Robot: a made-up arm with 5 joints.
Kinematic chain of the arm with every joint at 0, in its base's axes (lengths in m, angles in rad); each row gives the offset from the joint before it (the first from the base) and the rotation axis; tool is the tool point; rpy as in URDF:
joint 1: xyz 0.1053 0 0.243 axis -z
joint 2: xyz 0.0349 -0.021 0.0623 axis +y
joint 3: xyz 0.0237 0 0.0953 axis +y
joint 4: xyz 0.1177 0 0.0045 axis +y
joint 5: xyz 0.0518 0.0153 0 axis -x
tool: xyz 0 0 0 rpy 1.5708 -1.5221 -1.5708
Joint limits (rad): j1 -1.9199..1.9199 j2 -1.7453..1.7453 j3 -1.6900..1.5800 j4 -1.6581..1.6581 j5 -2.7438..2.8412
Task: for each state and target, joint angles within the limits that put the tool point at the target. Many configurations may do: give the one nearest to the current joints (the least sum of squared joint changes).
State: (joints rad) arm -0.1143 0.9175 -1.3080 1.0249 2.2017
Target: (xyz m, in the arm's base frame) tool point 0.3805 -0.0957 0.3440
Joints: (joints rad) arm 0.3151 1.0887 -1.3456 0.6272 2.2017
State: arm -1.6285 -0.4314 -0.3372 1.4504 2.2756
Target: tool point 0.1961 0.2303 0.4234
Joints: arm -1.2183 0.3816 -0.8077 0.7054 2.2756
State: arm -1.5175 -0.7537 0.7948 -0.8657 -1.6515
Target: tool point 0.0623 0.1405 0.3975
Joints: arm -1.9066 -0.7306 0.9749 -0.8503 -1.6515
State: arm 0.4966 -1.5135 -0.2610 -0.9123 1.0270
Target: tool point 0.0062 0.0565 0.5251
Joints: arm 0.5682 -0.9613 -1.0173 -0.2945 1.0270
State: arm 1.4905 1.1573 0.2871 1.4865 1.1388
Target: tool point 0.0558 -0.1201 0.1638
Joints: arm 1.9178 1.3160 -0.0362 1.2172 1.1388
